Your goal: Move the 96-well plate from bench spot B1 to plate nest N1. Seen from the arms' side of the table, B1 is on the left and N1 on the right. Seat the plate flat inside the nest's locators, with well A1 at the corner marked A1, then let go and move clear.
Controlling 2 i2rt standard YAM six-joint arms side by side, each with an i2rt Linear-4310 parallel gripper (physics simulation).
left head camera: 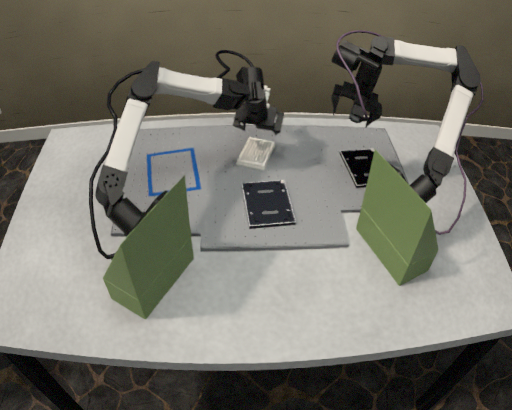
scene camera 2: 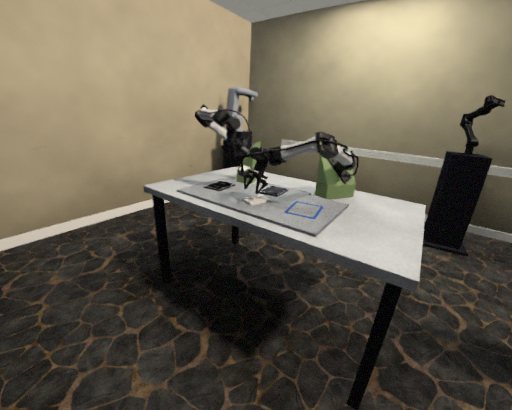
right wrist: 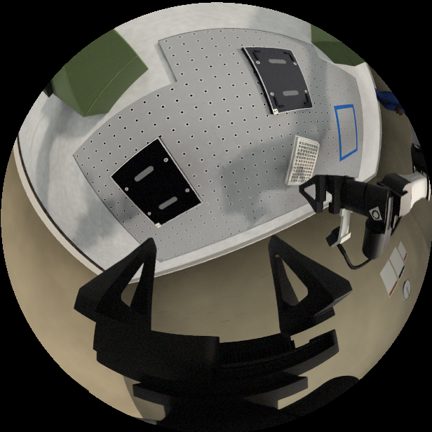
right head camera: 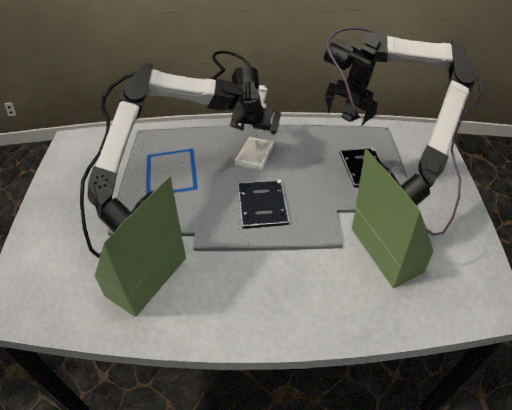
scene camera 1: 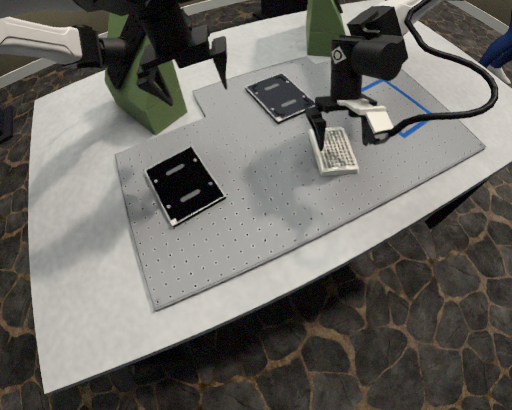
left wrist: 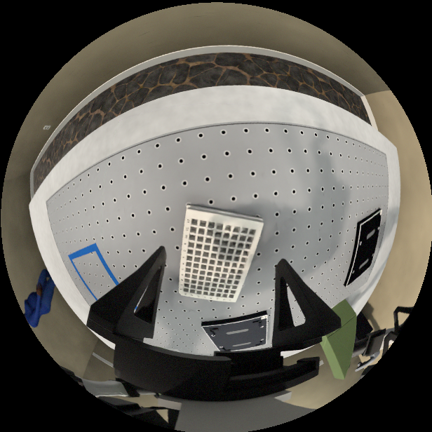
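Pixels of known places: left gripper, fingertip midpoint: (left head camera: 260,131) (scene camera 2: 250,191) (right head camera: 258,131) (scene camera 1: 343,147); right gripper, fingertip midpoint: (left head camera: 349,120) (scene camera 2: 231,157) (scene camera 1: 198,95); left arm's base, link origin: (scene camera 2: 338,167); right arm's base, link origin: (scene camera 1: 126,52).
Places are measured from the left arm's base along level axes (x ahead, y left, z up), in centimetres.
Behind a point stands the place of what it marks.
The white 96-well plate (left head camera: 256,153) {z -15.4, x 49.8, y -15.0 cm} (scene camera 1: 336,150) {z -15.8, x 51.3, y -14.1 cm} (left wrist: 220,240) (right wrist: 303,160) lies askew on the perforated board, outside both nests and right of the blue outline B1 (left head camera: 149,172) {z -16.6, x 35.4, y 14.4 cm} (left wrist: 82,251) in the head views. My left gripper (left head camera: 258,129) {z -10.5, x 54.8, y -15.0 cm} (scene camera 1: 345,145) {z -10.5, x 54.8, y -15.0 cm} (left wrist: 224,258) is open above the plate, fingers apart, with nothing between them. The black nest at the right (left head camera: 352,162) {z -15.5, x 53.6, y -44.2 cm} (scene camera 1: 185,185) {z -15.5, x 54.2, y -47.9 cm} (right wrist: 155,185), by its place N1, holds no plate; a small pale mark sits at one corner, its text unreadable. My right gripper (left head camera: 351,118) {z 2.6, x 49.3, y -41.0 cm} (scene camera 1: 199,96) {z 2.6, x 49.3, y -41.0 cm} (right wrist: 211,242) is open and empty, high near that nest.
A second black nest (left head camera: 268,202) {z -15.5, x 30.2, y -22.6 cm} (scene camera 1: 280,97) {z -15.5, x 31.6, y -22.5 cm} (left wrist: 237,332) sits at the board's front middle in the head views. Green wedge blocks (left head camera: 152,255) {z -1.9, x -4.7, y -4.5 cm} (left head camera: 397,225) {z -3.0, x 17.5, y -55.6 cm} stand by the two arm bases. The left arm's black cable (scene camera 1: 480,70) loops beside its wrist.
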